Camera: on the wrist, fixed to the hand. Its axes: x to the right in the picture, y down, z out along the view.
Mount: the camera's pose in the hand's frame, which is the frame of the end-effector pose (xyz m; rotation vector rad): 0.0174 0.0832 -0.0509 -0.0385 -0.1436 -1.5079
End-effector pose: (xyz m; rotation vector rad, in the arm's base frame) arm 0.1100 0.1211 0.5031 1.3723 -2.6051 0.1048
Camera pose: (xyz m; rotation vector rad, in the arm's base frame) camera 0.0390 0.1620 0.5588 2.8674 -1.0052 -0.2641
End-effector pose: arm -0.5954 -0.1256 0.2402 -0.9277 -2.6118 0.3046
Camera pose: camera -0.5408 -0.0468 0.2651 1.1488 -2.6278 -0.1066
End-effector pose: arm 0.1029 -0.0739 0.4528 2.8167 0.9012 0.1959
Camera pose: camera 0.1546 -0.1238 0.5210 1.3918 2.4779 -0.1994
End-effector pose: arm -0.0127 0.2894 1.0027 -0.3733 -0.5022 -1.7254
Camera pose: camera 0.0662 0.2344 0.9787 0.0834 0.8788 2.8349
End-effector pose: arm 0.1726 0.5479 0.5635 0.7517 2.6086 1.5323
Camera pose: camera 0.1767 0.5469 0.6625 -0.9224 1.9280 0.8781
